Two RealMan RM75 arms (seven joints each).
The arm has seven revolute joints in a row. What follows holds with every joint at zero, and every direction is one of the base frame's. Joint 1 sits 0.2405 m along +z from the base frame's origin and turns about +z. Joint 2 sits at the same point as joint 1 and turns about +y. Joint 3 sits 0.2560 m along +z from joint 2 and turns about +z. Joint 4 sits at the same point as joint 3 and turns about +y. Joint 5 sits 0.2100 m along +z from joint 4 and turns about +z. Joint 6 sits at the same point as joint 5 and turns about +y. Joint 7 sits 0.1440 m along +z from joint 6 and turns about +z. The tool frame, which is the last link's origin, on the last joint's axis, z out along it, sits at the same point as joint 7; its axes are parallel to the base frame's.
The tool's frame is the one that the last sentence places.
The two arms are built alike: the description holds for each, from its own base.
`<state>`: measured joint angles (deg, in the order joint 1, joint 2, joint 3, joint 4, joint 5, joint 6, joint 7); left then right.
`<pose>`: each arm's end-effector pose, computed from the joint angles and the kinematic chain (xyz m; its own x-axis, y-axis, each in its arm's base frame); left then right.
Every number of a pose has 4 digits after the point.
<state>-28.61 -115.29 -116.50 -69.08 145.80 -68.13 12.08 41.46 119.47 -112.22 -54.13 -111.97 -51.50 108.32</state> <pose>-0.2646 0.3933 0.0695 0.2965 0.8388 0.4567 0.8809 -0.0555 -0.4700 0.1303 0.3318 -0.1447 0.9963 0.0314 0.0803 0.0401 -0.9932 -0.1096</pose>
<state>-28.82 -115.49 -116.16 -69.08 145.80 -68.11 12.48 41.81 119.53 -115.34 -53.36 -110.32 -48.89 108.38</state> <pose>-0.2621 0.3939 0.0669 0.3077 0.8392 0.4484 0.8786 -0.0698 -0.4723 0.1301 0.3272 -0.1529 0.9959 0.0411 0.0805 0.0498 -0.9928 -0.1086</pose>
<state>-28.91 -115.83 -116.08 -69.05 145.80 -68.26 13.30 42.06 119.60 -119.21 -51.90 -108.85 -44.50 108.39</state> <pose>-0.2606 0.3934 0.0638 0.3188 0.8408 0.4376 0.8765 -0.0857 -0.4738 0.1345 0.3242 -0.1623 0.9947 0.0504 0.0891 0.0616 -0.9898 -0.1285</pose>
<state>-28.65 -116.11 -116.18 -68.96 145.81 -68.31 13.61 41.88 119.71 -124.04 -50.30 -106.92 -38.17 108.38</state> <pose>-0.2621 0.3916 0.0618 0.3154 0.8437 0.4345 0.8778 -0.0854 -0.4713 0.1414 0.3211 -0.1727 0.9940 0.0570 0.0933 0.0722 -0.9830 -0.1687</pose>
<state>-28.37 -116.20 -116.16 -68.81 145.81 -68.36 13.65 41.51 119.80 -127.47 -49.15 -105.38 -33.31 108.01</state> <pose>-0.2643 0.3898 0.0605 0.3091 0.8473 0.4319 0.8791 -0.0813 -0.4697 0.1476 0.3190 -0.1792 0.9935 0.0625 0.0949 0.0808 -0.9758 -0.2033</pose>
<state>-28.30 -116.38 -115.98 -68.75 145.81 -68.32 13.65 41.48 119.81 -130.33 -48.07 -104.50 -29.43 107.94</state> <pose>-0.2642 0.3892 0.0585 0.3081 0.8491 0.4291 0.8798 -0.0827 -0.4680 0.1533 0.3182 -0.1835 0.9919 0.0718 0.1046 0.0945 -0.9682 -0.2316</pose>
